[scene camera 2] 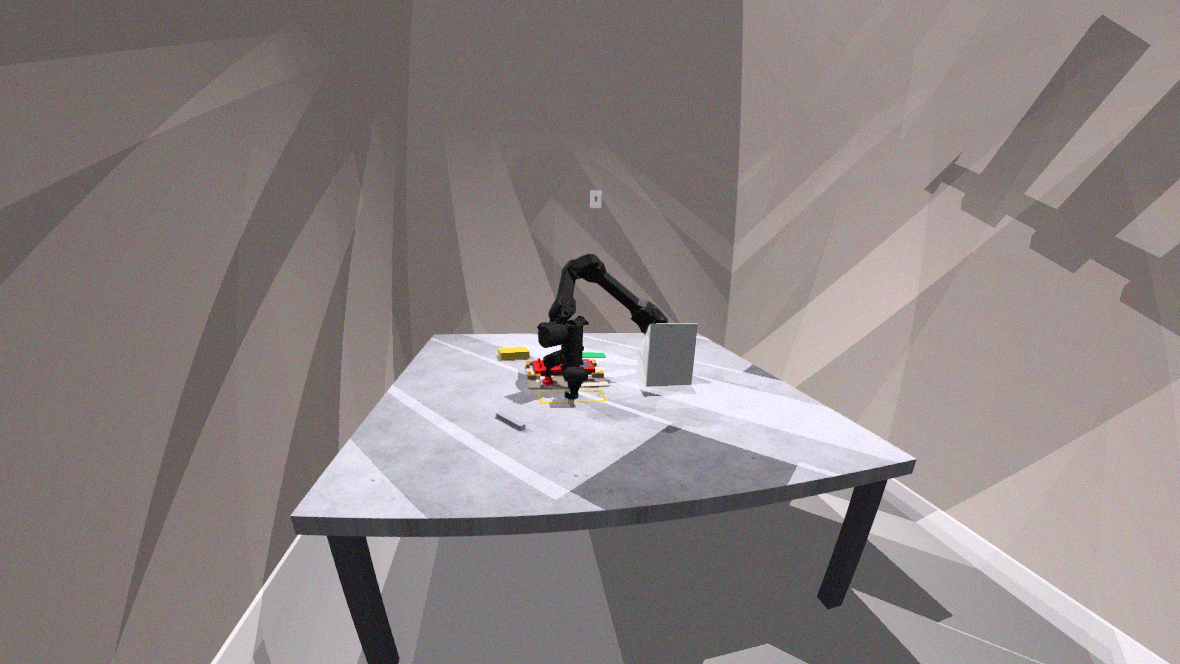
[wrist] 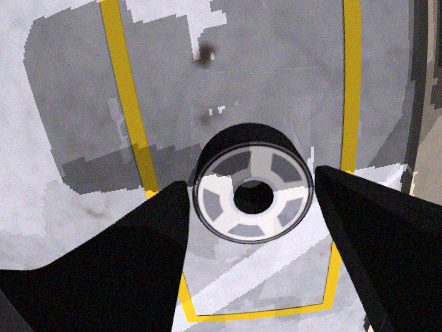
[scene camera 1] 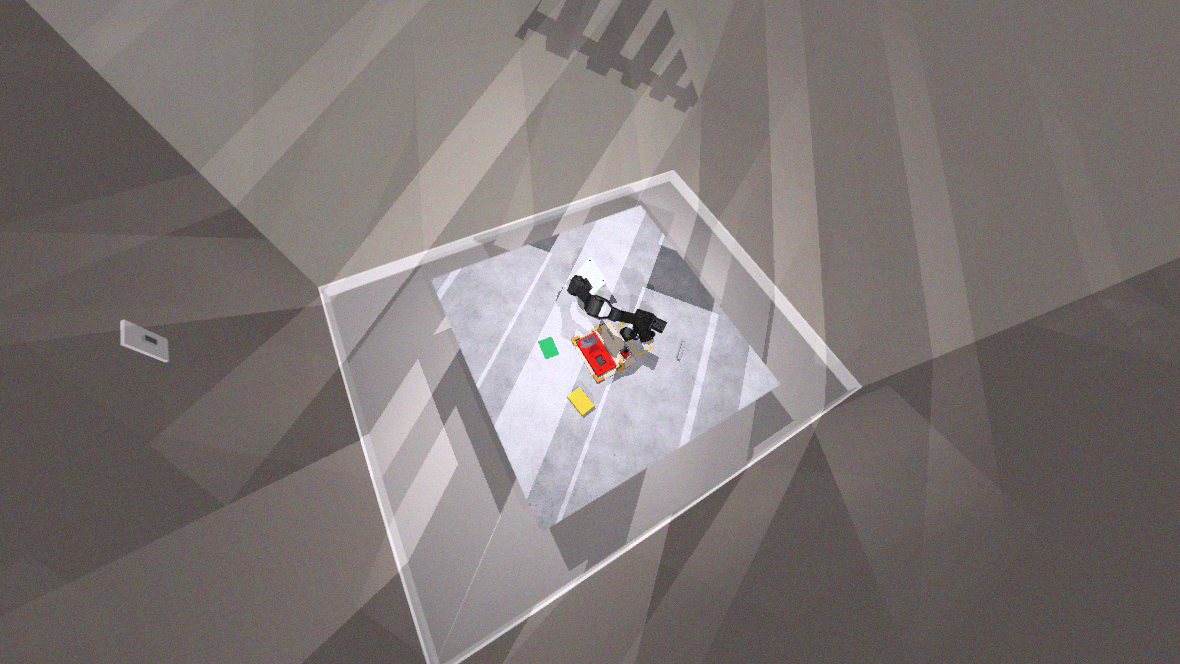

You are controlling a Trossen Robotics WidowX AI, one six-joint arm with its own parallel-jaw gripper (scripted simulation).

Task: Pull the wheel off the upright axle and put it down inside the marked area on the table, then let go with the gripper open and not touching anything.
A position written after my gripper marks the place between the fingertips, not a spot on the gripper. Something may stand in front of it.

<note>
In view: my gripper [scene camera 2: 572, 394] and a wheel [wrist: 249, 151].
My gripper also shows in the wrist view [wrist: 251, 185].
</note>
